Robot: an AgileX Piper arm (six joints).
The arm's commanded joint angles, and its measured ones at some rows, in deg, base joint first. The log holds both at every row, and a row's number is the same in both.
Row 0, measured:
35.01, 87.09, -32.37, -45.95, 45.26, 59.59
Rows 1 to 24, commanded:
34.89, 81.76, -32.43, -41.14, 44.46, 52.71
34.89, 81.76, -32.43, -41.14, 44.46, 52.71
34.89, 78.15, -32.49, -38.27, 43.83, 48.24
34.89, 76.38, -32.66, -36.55, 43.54, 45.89
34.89, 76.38, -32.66, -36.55, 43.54, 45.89
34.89, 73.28, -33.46, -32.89, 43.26, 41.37
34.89, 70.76, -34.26, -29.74, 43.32, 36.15
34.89, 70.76, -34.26, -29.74, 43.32, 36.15
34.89, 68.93, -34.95, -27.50, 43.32, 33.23
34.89, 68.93, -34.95, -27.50, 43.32, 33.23
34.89, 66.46, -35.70, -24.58, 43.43, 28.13
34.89, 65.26, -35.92, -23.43, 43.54, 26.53
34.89, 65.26, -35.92, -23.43, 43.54, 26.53
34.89, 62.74, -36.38, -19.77, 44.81, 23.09
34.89, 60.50, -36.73, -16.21, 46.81, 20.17
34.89, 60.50, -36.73, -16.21, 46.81, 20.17
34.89, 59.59, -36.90, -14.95, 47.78, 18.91
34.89, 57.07, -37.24, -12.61, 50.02, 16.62
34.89, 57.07, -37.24, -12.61, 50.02, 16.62
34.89, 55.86, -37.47, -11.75, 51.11, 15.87
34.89, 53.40, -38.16, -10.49, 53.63, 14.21
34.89, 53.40, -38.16, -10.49, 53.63, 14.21
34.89, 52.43, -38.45, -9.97, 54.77, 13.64
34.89, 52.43, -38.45, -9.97, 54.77, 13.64
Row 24, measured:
35.01, 55.46, -37.47, -11.97, 51.11, 16.50
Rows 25 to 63, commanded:
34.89, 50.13, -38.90, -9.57, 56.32, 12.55
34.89, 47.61, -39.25, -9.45, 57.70, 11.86
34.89, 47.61, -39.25, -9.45, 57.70, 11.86
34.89, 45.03, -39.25, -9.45, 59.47, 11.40
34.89, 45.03, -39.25, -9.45, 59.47, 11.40
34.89, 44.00, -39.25, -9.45, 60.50, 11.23
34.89, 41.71, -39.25, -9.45, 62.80, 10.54
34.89, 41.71, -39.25, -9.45, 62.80, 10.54
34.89, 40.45, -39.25, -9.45, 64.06, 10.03
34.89, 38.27, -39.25, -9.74, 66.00, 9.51
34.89, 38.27, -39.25, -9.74, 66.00, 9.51
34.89, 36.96, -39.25, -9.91, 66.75, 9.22
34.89, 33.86, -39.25, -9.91, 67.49, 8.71
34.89, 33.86, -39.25, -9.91, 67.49, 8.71
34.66, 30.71, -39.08, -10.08, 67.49, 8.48
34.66, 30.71, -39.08, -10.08, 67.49, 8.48
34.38, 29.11, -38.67, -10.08, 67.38, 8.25
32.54, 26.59, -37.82, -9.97, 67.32, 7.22
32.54, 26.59, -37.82, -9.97, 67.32, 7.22
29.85, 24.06, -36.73, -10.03, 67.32, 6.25
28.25, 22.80, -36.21, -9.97, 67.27, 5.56
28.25, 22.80, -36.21, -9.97, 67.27, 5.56
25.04, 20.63, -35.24, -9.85, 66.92, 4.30
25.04, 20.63, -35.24, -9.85, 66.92, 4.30
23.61, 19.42, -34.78, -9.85, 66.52, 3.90
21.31, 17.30, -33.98, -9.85, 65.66, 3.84
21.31, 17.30, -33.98, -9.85, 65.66, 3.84
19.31, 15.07, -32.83, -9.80, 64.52, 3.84
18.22, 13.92, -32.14, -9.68, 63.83, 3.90
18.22, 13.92, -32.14, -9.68, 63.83, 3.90
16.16, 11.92, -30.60, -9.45, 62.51, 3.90
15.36, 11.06, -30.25, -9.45, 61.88, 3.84
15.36, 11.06, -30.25, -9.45, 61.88, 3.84
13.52, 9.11, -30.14, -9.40, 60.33, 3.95
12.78, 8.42, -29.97, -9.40, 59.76, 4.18
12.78, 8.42, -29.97, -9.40, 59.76, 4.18
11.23, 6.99, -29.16, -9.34, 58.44, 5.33
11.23, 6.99, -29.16, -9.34, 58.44, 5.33
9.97, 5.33, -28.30, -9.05, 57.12, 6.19
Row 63, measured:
11.69, 7.39, -29.34, -9.40, 59.24, 4.93
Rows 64 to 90, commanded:
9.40, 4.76, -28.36, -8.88, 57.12, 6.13
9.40, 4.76, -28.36, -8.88, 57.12, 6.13
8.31, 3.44, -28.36, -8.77, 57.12, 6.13
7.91, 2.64, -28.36, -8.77, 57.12, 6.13
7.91, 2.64, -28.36, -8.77, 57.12, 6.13
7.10, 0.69, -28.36, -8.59, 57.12, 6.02
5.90, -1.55, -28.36, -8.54, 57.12, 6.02
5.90, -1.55, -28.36, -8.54, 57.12, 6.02
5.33, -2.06, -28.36, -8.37, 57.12, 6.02
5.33, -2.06, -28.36, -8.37, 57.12, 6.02
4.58, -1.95, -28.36, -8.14, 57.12, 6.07
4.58, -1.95, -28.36, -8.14, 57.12, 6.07
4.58, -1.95, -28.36, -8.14, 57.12, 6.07
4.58, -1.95, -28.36, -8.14, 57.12, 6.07
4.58, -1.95, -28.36, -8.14, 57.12, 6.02
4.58, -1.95, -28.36, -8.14, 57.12, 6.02
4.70, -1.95, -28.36, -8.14, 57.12, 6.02
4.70, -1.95, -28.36, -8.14, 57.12, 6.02
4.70, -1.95, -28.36, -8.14, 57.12, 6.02
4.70, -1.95, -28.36, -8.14, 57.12, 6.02
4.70, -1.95, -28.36, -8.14, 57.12, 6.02
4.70, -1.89, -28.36, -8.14, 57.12, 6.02
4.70, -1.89, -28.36, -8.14, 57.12, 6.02
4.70, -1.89, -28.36, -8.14, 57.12, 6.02
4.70, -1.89, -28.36, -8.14, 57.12, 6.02
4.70, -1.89, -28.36, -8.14, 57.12, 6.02
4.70, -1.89, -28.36, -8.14, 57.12, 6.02
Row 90, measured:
5.10, -0.23, -28.42, -8.31, 57.93, 5.79
